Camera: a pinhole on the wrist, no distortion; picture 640 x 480 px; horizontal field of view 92.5 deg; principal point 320.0 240.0 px. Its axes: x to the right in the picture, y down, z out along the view. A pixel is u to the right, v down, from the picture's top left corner.
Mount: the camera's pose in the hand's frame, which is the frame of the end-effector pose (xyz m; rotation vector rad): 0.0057 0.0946 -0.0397 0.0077 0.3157 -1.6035
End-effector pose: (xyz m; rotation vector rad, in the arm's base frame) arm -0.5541 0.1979 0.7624 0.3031 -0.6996 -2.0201
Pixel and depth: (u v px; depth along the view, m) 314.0 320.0 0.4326
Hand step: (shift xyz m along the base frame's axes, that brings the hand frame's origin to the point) -0.2644 -0.0467 0.3057
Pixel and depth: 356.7 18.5 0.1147
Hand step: 0.0311 0.0531 0.0992
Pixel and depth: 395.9 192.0 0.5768
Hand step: -0.3619 0.2282 0.3118
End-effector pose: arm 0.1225 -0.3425 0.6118 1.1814 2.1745 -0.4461
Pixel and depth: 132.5 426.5 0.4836
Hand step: 0.2187 0.1704 -0.5866
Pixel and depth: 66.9 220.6 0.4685
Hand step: 0.4557 -0.0111 -0.4303
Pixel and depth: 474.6 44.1 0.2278
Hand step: 0.0561 -0.1998 -0.0723
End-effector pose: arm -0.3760 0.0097 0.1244 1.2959 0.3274 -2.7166
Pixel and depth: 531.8 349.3 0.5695
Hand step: -0.5538 0.3035 0.0747
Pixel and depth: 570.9 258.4 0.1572
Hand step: -0.0985 0.0414 0.0323
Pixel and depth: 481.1 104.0 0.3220
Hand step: -0.1719 0.0669 0.2468
